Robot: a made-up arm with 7 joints.
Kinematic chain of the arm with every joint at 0, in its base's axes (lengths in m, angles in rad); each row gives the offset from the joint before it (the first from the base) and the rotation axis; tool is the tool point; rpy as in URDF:
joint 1: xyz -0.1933 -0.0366 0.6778 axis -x
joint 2: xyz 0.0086 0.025 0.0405 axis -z
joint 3: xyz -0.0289 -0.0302 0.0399 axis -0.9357 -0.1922 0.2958
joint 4: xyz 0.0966 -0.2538 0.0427 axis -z
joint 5: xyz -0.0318 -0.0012 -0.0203 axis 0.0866 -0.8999 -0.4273
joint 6: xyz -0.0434 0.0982 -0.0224 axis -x
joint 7: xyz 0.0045 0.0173 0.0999 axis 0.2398 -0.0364 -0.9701
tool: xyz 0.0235 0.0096 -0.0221 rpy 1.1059 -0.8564 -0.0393
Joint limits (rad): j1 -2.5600..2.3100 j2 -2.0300..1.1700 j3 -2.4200..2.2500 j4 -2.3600..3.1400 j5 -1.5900..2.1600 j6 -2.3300..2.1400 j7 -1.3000..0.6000
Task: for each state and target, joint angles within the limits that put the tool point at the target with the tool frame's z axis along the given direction. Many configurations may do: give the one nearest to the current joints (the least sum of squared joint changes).
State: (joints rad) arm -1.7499 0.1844 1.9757 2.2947 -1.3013 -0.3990 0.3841
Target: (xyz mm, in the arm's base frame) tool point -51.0 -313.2 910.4 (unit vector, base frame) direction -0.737 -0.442 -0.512
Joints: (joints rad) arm -1.6538 0.1461 2.0172 2.0206 -1.5900 -0.2485 -0.3344
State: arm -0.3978 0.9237 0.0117 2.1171 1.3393 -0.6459 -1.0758
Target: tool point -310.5 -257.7 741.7 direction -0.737 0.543 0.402
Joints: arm -0.4178 1.1517 0.1870 1.5189 1.0357 -1.1553 -1.2275
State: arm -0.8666 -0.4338 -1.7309 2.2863 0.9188 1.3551 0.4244
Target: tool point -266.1 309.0 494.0 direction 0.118 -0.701 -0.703
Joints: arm -0.2194 0.1568 -2.4200 2.8714 0.3718 0.8997 -0.2251
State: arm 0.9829 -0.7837 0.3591 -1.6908 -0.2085 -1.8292 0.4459
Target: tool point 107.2 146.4 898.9 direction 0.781 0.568 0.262
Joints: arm 0.8316 -0.8551 0.7072 -2.0280 -0.7358 -2.1742 0.6000
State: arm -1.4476 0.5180 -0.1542 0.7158 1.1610 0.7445 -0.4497
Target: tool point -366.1 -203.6 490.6 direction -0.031 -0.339 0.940
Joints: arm -0.7324 1.1700 -0.6230 1.3433 1.1343 0.5858 -0.9374
